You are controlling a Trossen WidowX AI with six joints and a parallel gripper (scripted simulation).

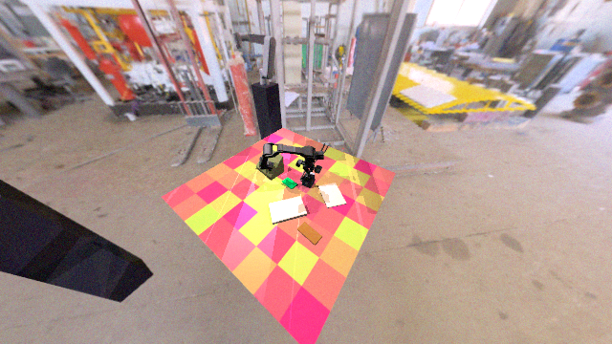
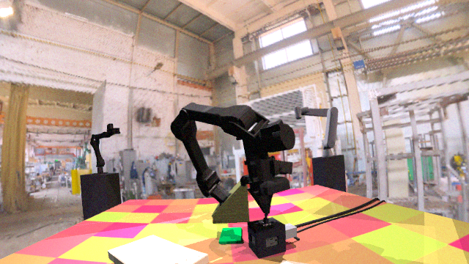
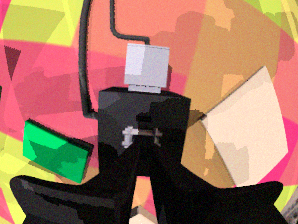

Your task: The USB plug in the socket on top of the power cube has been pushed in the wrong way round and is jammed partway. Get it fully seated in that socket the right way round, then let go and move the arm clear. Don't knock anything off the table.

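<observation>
My gripper tip is 1 cm above the USB plug. From my gripper tip the other things lie so: green flat block: 12 cm behind, 10 cm below, 9 cm to the right; brown flat piece: 35 cm to the right, 23 cm ahead, 10 cm below; pale box: 29 cm to the right, 9 cm below, 2 cm ahead.
</observation>
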